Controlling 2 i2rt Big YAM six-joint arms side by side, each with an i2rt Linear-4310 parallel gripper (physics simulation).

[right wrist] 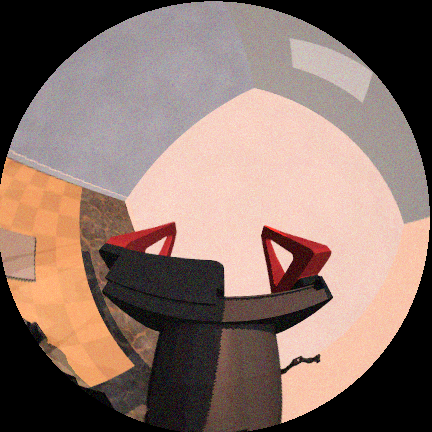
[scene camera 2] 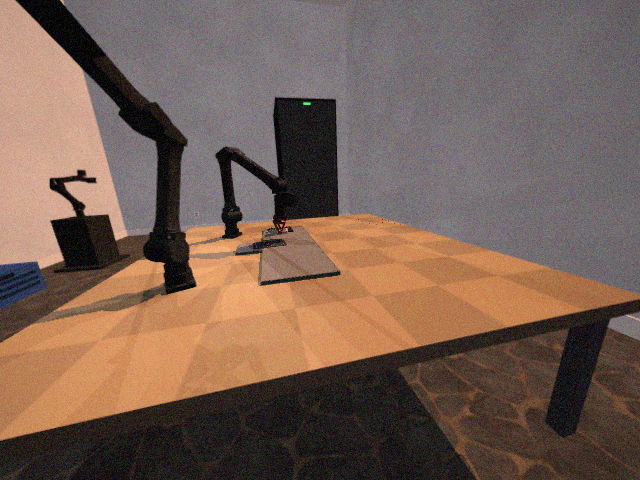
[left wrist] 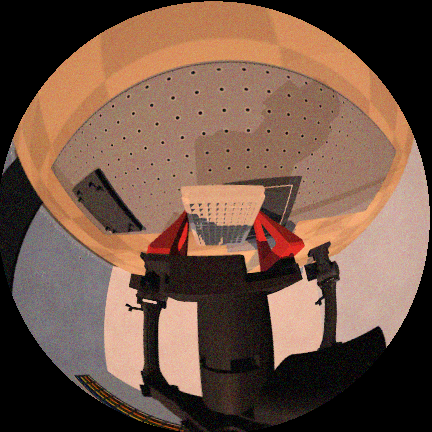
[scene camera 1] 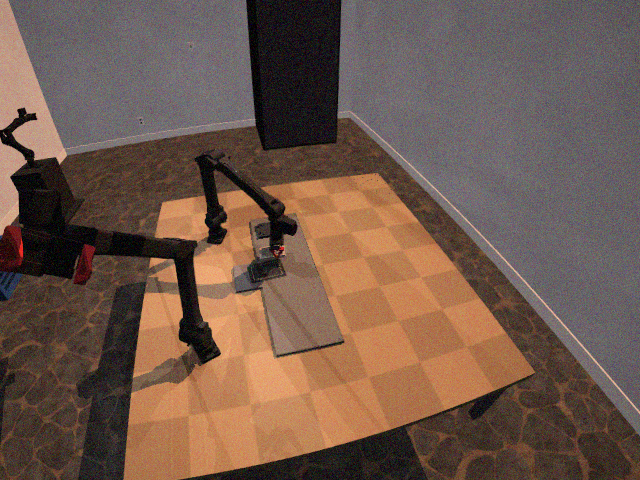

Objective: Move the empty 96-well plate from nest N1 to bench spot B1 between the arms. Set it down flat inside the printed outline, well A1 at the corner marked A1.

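Seen in the pictures: left gripper, fingertip midpoint: (scene camera 2: 280,232) (left wrist: 221,211) (scene camera 1: 276,251); right gripper, fingertip midpoint: (right wrist: 218,228) (scene camera 1: 57,268); left arm's base, link origin: (scene camera 2: 232,236) (scene camera 1: 217,236); right arm's base, link origin: (scene camera 2: 180,284) (left wrist: 318,247) (scene camera 1: 206,348).
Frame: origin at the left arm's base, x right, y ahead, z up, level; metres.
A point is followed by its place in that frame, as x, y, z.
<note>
The pale 96-well plate (scene camera 1: 265,252) @(0.168, 0.323, 0.060) (left wrist: 223,193) @(0.145, 0.414, 0.067) is between the red fingers of my left gripper (scene camera 1: 278,251) @(0.154, 0.378, 0.056) (scene camera 2: 280,225) @(0.154, 0.378, 0.056) (left wrist: 221,211) @(0.154, 0.378, 0.056), which is shut on its two sides. The plate hangs above the grey board, near the dark pad of spot B1 (scene camera 1: 268,271) @(0.254, 0.352, 0.015) (scene camera 2: 268,243) @(0.240, 0.333, 0.015) (left wrist: 278,199) @(0.257, 0.386, 0.015). In the left wrist view it covers part of the pad, whose pale outline shows to its right; the corner mark A1 is not legible. Nest N1 (scene camera 1: 262,230) @(-0.051, 0.254, 0.025) (left wrist: 107,202) @(-0.049, 0.327, 0.025) is a dark block without a plate, at the left in the left wrist view. My right gripper (scene camera 1: 47,258) @(1.119, 0.300, 0.854) (right wrist: 218,228) @(1.119, 0.300, 0.854) is open and empty, away from the board.
The perforated grey board (scene camera 1: 307,310) @(0.471, 0.567, 0.013) (scene camera 2: 297,266) @(0.569, 0.565, 0.013) (left wrist: 235,117) @(0.144, 0.482, 0.013) lies on the checkered table (scene camera 1: 413,289) @(0.296, 1.048, 0.000) (scene camera 2: 361,304) @(0.810, 0.795, 0.000). A smaller grey slab (scene camera 1: 242,281) @(0.333, 0.241, 0.013) adjoins it beside the B1 pad. A tall black cabinet (scene camera 1: 294,72) (scene camera 2: 307,160) stands beyond the table.
</note>
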